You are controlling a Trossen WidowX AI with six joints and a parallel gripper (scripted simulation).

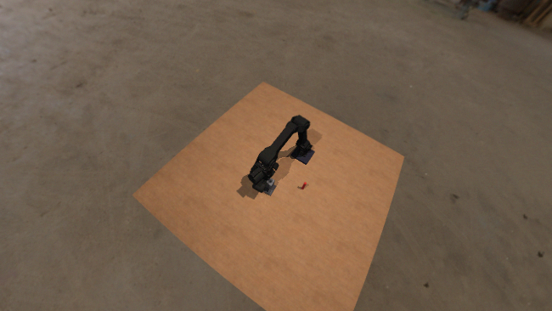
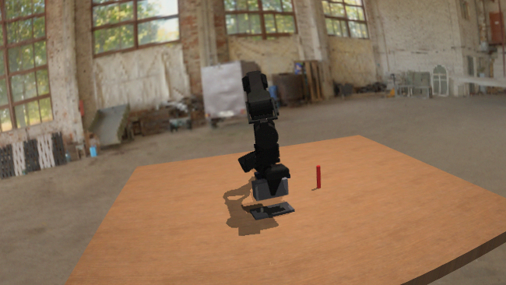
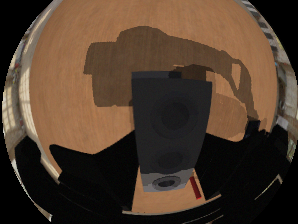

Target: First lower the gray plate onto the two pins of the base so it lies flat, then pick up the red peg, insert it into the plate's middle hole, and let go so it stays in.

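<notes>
Right now the dark base is 5 cm below my gripper tip. Also, from my gripper tip: gray plate 3 cm above; then red peg 11 cm behind, 20 cm to the left, 2 cm below.
</notes>
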